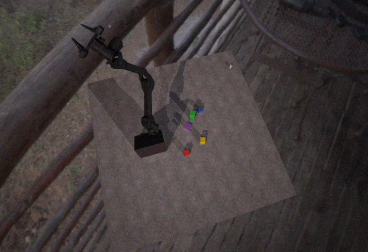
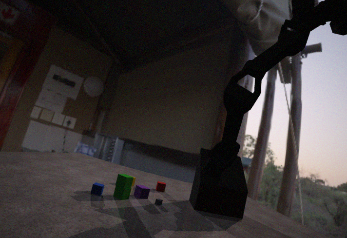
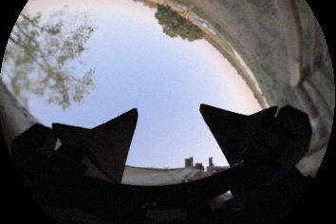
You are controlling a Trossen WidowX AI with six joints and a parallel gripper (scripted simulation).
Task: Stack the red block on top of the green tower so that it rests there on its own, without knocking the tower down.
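My gripper tip is now 72 cm above the red block, 53 cm to the left of it and 49 cm short of it. Round my gripper tip: small dark cube 73 cm below, 46 cm ahead, 30 cm to the right; purple block 72 cm below, 53 cm ahead, 33 cm to the right; blue block 73 cm below, 65 cm ahead, 21 cm to the right.
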